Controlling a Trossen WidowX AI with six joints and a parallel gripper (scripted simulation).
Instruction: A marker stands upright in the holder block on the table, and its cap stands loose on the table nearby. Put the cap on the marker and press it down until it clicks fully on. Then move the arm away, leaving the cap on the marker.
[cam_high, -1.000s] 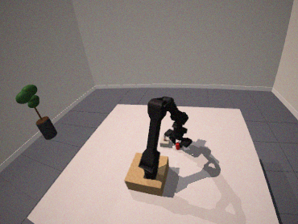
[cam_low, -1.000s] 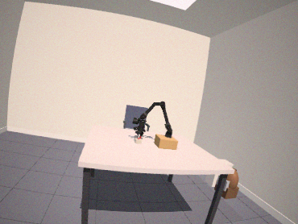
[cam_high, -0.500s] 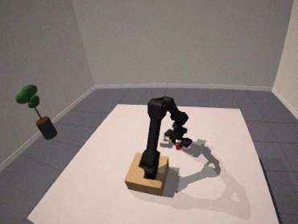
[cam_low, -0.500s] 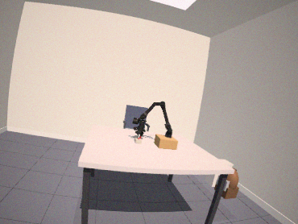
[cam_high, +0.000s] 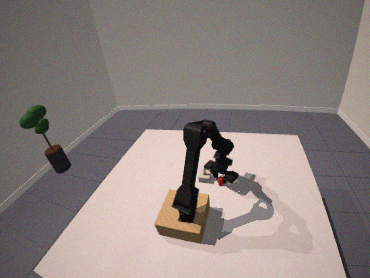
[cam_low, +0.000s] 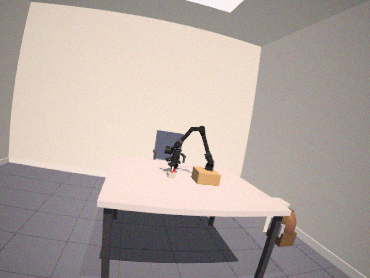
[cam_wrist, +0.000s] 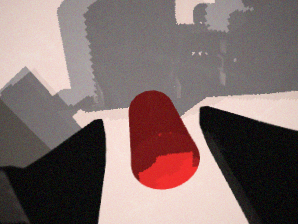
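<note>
My gripper tip is now 10 mm below the red cap. The rest, counted from my gripper tip: holder block (30 mm ahead, 90 mm to the left).
</note>
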